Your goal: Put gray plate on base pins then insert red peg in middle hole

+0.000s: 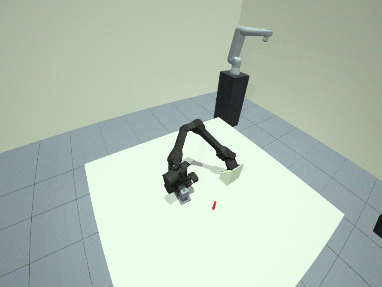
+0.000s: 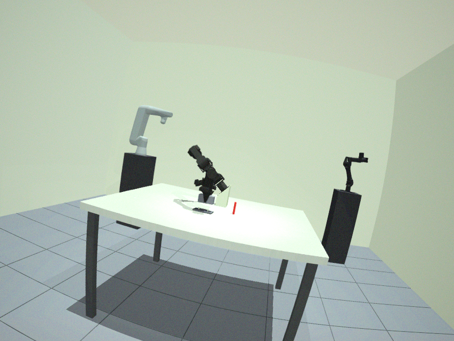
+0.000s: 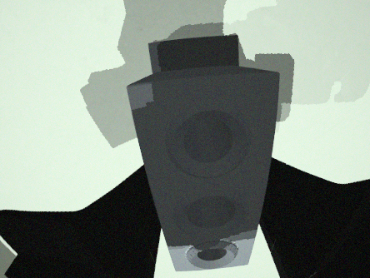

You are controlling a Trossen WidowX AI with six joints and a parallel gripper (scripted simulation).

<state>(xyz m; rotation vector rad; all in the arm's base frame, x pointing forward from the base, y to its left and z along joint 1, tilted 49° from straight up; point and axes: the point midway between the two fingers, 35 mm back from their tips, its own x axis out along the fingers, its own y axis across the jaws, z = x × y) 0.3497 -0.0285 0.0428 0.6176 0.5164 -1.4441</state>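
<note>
Now: the red peg 170 mm to the left of my gripper tip, 120 mm behind it and 20 mm below it. The rest, counted from my gripper tip: gray plate 30 mm above.
</note>
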